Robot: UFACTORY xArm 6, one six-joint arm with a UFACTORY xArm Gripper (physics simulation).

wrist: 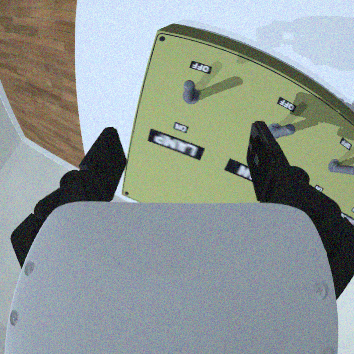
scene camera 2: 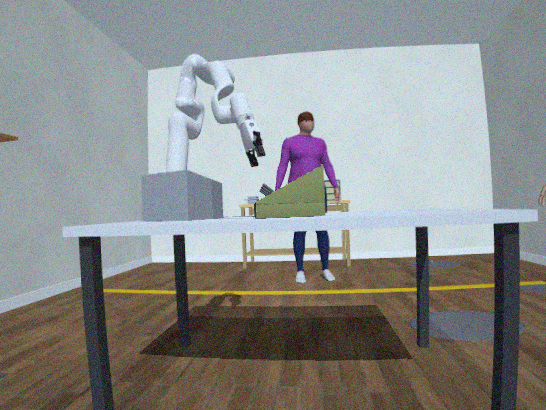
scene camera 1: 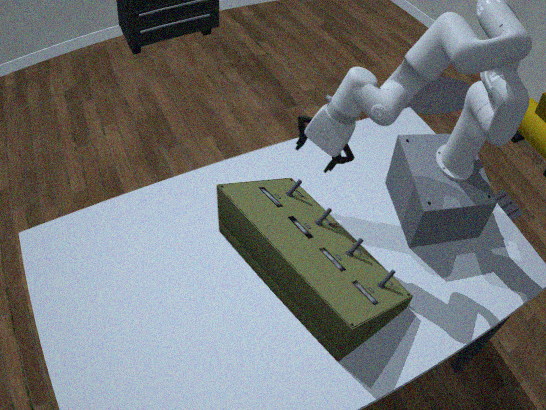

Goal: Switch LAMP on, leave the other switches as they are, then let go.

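Where they show: gripper, fingertip midpoint: (wrist: 183, 140) (scene camera 2: 258, 161) (scene camera 1: 312, 158); arm's base at its link origin: (scene camera 2: 175, 178) (scene camera 1: 454, 162).
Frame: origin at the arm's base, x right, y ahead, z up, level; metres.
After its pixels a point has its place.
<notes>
The olive sloped switch box (scene camera 1: 285, 235) @[z -0.028, x 0.069, y 0.551 m] (scene camera 2: 300, 197) @[z -0.117, x 0.276, y 0.532 m] (wrist: 150, 170) @[z -0.033, x 0.230, y 0.551 m] carries a row of grey levers. The LAMP lever (scene camera 1: 294, 188) @[z -0.072, x 0.210, y 0.421 m] (wrist: 190, 93) @[z -0.064, x 0.211, y 0.412 m] is at the far end in scene camera 1 and leans to its OFF side, parallel to the others. The LAMP label (wrist: 176, 144) @[z -0.059, x 0.206, y 0.498 m] shows upside down in the wrist view. The neighbouring lever (scene camera 1: 324, 216) @[z -0.071, x 0.091, y 0.412 m] (wrist: 283, 131) @[z -0.061, x 0.099, y 0.400 m] is partly behind a finger in the wrist view. My gripper (scene camera 1: 313, 159) @[z 0.031, x 0.196, y 0.384 m] (scene camera 2: 257, 160) @[z 0.031, x 0.196, y 0.384 m] (wrist: 183, 140) @[z 0.031, x 0.196, y 0.384 m] is open and empty, above and apart from the box's LAMP end, with the LAMP lever seen beyond the finger gap.
Two more levers (scene camera 1: 355, 247) @[z -0.071, x -0.029, y 0.405 m] (scene camera 1: 386, 278) @[z -0.071, x -0.146, y 0.398 m] stand farther along the box. The box is on the white table (scene camera 1: 125, 300) @[z -0.186, x 0.200, y 0.953 m] (scene camera 2: 400, 217) @[z -0.192, x 0.541, y 0.786 m]. The grey arm pedestal (scene camera 1: 452, 225) @[z -0.104, x -0.118, y 0.091 m] (scene camera 2: 165, 197) @[z -0.089, x 0.115, y -0.010 m] stands on the levers' side of the box. A person (scene camera 2: 306, 155) stands behind the table.
</notes>
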